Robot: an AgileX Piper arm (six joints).
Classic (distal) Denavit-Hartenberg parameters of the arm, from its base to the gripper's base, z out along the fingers. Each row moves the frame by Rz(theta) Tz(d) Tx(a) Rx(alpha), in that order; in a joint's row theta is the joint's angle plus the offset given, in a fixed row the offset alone. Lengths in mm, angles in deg.
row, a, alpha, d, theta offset
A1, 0, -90, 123, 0
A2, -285.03, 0, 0, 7.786
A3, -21.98, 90, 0, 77.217
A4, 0, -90, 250.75, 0
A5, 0, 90, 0, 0
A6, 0, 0, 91, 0
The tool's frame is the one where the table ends.
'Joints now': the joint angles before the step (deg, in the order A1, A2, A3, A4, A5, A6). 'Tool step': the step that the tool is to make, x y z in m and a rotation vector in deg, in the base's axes. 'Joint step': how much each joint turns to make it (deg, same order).
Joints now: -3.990, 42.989, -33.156, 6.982, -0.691, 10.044
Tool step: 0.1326, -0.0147, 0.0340, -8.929, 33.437, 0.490
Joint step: -0.002, 33.530, -37.819, -12.910, 36.947, 1.208
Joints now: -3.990, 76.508, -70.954, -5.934, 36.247, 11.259
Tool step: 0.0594, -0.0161, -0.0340, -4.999, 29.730, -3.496
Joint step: 0.008, 19.571, -19.597, -6.271, 29.515, -1.396
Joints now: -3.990, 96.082, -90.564, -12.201, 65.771, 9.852
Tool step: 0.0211, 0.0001, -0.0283, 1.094, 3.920, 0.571
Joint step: 0.008, 5.428, -1.325, 1.047, -0.235, -0.618
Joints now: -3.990, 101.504, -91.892, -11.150, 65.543, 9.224
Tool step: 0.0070, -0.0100, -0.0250, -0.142, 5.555, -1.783
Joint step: -1.245, 3.648, 0.006, -0.618, 1.954, 0.237
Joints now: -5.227, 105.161, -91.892, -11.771, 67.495, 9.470
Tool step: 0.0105, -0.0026, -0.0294, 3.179, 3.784, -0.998
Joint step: -0.846, 4.202, 0.013, 2.907, -0.196, -0.350
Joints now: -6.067, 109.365, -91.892, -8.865, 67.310, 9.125
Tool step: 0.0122, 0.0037, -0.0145, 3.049, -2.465, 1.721
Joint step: -0.098, 2.183, -0.007, 3.709, -4.580, -2.203
